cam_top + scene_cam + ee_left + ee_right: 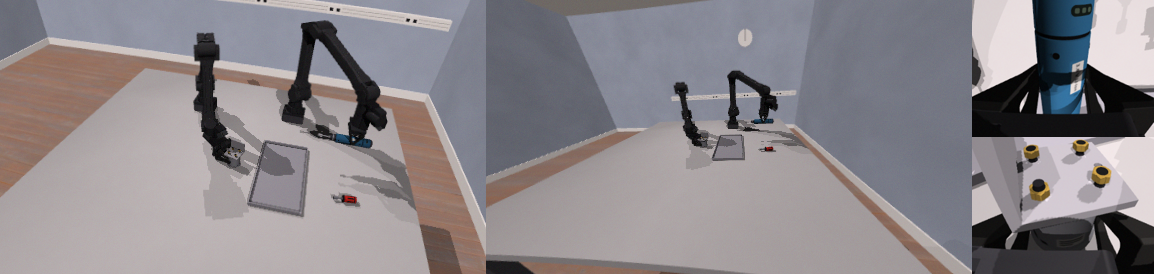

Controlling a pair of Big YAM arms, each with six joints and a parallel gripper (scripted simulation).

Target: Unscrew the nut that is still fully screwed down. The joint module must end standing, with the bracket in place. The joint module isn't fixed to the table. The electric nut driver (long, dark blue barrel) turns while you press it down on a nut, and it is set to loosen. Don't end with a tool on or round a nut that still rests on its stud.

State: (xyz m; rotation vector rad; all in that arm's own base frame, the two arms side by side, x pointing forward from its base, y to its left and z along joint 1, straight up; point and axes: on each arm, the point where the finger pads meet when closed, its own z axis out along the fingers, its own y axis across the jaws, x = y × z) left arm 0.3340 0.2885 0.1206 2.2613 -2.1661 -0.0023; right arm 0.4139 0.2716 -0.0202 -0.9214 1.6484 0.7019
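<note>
Now: right hand 5 cm below the grey bracket. Round my right hand: flat grey tray: 22 cm to the left, 3 cm ahead, 2 cm below; nut: 5 cm above, 2 cm to the right, 1 cm ahead; grey tip: 39 cm to the left, 14 cm above, 8 cm behind.
</note>
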